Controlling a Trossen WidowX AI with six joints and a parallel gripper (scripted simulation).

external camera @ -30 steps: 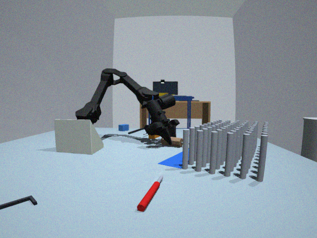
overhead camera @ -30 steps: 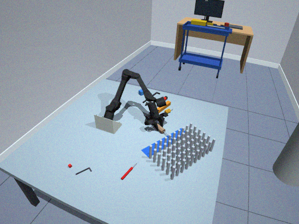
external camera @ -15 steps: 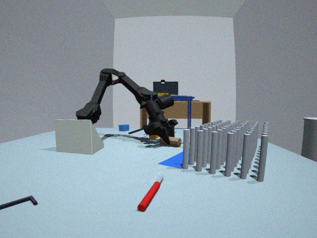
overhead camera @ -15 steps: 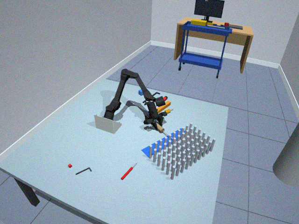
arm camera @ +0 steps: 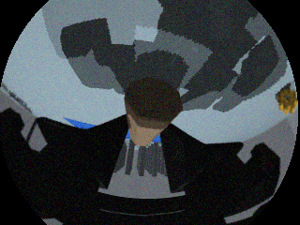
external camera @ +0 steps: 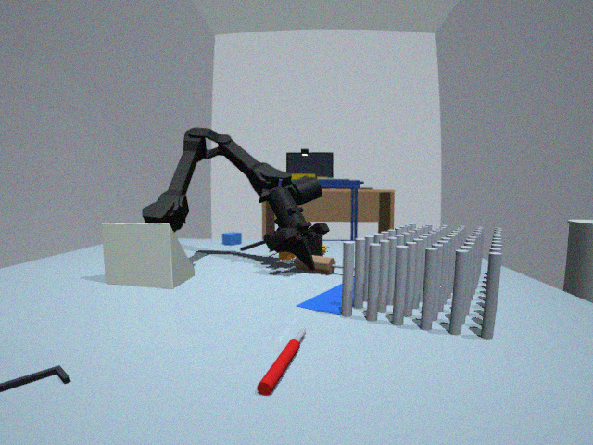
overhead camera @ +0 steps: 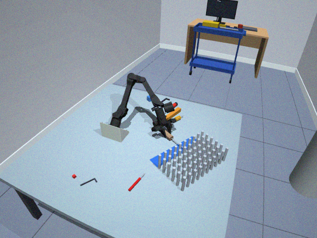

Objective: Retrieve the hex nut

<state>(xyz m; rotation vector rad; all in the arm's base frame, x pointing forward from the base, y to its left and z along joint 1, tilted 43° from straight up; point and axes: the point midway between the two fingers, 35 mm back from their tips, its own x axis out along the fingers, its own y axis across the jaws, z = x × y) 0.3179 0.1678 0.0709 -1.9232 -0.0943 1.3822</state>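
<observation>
The pick tool is 90 mm ahead of my gripper tip and 40 mm to the right of it. Also, from my gripper tip: orange block: 240 mm to the left, 100 mm behind; then red-handled screwdriver: 410 mm to the right, 40 mm ahead; then blue taped strip: 110 mm ahead, 90 mm to the right, 10 mm below.
</observation>
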